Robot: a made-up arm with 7 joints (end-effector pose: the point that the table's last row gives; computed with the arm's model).
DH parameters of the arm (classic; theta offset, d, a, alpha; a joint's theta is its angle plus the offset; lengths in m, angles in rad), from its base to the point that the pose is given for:
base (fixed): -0.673 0 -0.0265 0
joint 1: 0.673 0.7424 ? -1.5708
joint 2: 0 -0.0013 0.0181 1.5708
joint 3: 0 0.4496 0.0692 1.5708
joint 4: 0 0.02 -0.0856 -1.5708
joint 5: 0 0.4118 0.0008 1.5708
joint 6: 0 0.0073 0.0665 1.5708
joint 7: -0.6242 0 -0.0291 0
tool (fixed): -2.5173 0.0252 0 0
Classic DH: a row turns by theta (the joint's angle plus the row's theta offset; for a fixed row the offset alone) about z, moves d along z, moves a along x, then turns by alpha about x.
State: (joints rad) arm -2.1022 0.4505 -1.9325 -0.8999 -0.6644 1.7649 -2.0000
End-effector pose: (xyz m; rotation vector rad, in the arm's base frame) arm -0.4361 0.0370 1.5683 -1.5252 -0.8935 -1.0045
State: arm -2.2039 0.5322 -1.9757 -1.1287 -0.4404 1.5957 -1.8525
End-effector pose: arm -0.4607 0.1462 1.4867 -1.9844 -0.8247 -0.9878
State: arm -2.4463 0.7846 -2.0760 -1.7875 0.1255 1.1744 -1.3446
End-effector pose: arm -0.3404 0.3349 1.2079 2.9097 -0.3089 0.8463
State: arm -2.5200 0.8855 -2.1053 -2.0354 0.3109 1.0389 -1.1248
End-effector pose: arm -0.2660 0.3378 1.1099 2.5529 -0.8520 0.6710
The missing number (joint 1, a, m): -0.0227
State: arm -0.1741 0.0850 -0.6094 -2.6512 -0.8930 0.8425 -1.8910
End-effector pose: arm 0.1481 -0.2902 0.7896 0.7829 -0.9431 -1.4159
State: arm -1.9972 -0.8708 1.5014 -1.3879 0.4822 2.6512 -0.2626
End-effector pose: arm 0.6071 0.2049 1.2341 -0.1485 1.9305 -0.8221
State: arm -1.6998 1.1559 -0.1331 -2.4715 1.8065 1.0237 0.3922
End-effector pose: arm -0.0889 -0.2719 0.4244 -1.3402 1.2159 -2.3600
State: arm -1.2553 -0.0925 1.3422 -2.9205 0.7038 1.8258 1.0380
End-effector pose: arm 0.2200 0.0370 0.7706 -1.4745 -1.4562 0.1827
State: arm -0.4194 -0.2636 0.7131 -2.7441 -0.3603 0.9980 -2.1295
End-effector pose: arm 0.2438 0.0429 0.8309 1.4663 -0.6232 -0.9456
